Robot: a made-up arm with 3 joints. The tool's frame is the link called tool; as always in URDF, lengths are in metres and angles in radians.
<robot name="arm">
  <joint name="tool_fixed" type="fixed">
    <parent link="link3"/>
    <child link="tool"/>
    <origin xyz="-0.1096 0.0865 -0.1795"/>
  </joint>
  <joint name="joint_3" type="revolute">
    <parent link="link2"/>
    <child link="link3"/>
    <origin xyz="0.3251 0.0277 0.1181"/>
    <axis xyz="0 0 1"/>
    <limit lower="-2.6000" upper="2.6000" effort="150" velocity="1.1"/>
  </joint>
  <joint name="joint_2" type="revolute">
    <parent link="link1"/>
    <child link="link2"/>
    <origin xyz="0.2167 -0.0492 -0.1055"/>
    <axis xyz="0 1 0"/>
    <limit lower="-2.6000" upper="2.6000" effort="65" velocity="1.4"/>
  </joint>
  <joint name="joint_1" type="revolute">
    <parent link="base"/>
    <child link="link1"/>
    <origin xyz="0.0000 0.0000 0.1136"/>
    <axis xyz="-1 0 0"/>
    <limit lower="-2.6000" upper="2.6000" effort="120" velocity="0.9"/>
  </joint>
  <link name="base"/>
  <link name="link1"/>
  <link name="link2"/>
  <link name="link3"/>
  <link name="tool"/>
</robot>
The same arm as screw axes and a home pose.
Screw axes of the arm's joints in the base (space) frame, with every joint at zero. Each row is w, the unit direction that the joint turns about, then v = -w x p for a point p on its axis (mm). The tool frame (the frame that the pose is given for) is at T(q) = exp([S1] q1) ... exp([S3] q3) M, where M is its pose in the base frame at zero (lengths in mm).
S1: w -1 0 0 v 0 -113.6 0
S2: w 0 1 0 v -8.1 0 216.7
S3: w 0 0 1 v -21.5 -541.8 0
M: xyz 432.2 65 -53.3 (mm) quaternion w x y z 1 0 0 0
Joint limits (deg, base to tool): -148.97..148.97 -148.97..148.97 -148.97..148.97

